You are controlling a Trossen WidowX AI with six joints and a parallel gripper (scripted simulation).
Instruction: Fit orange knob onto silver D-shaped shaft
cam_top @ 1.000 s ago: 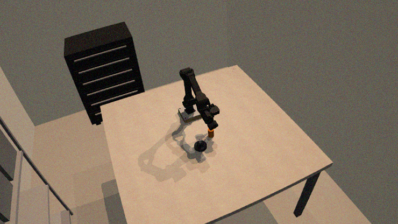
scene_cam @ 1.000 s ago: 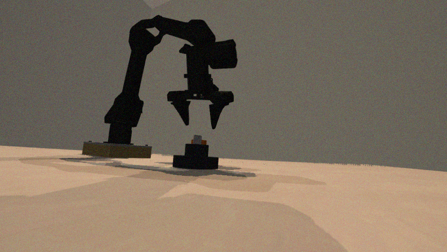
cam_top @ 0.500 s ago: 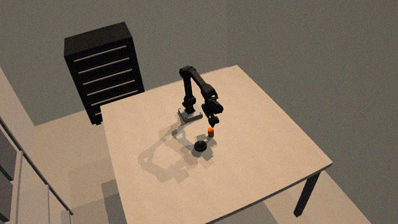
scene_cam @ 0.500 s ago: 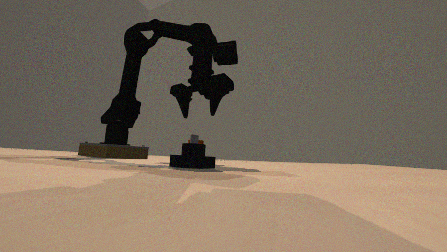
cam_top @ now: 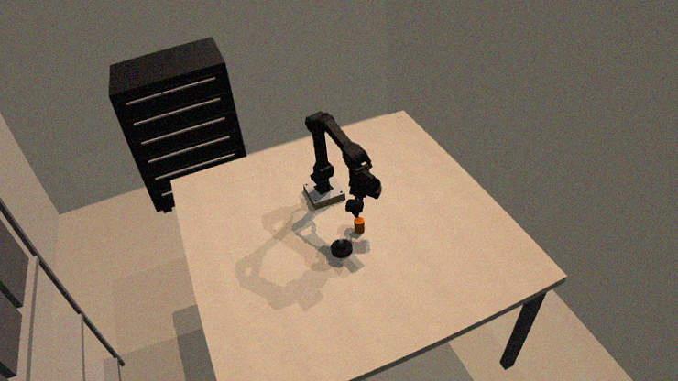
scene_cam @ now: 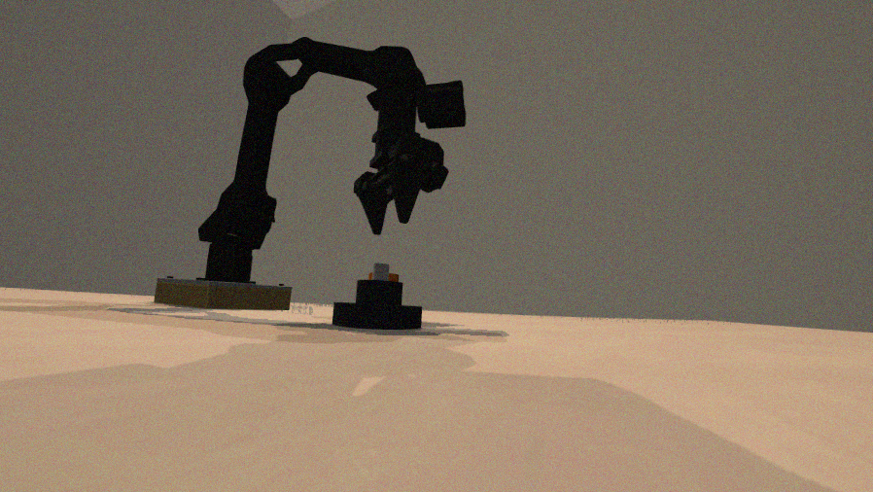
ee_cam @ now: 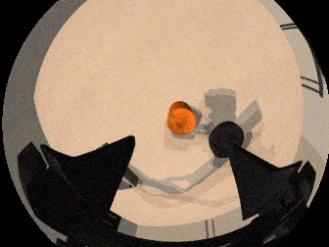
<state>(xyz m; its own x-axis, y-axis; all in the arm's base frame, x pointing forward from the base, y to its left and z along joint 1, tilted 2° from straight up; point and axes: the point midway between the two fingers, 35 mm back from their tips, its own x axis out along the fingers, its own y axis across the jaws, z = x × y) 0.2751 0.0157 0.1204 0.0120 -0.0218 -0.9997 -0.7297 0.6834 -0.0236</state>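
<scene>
My gripper tip is 80 mm above the orange knob. Round my gripper tip: black round pedestal (120 mm to the right, 90 mm below, 50 mm ahead).
</scene>
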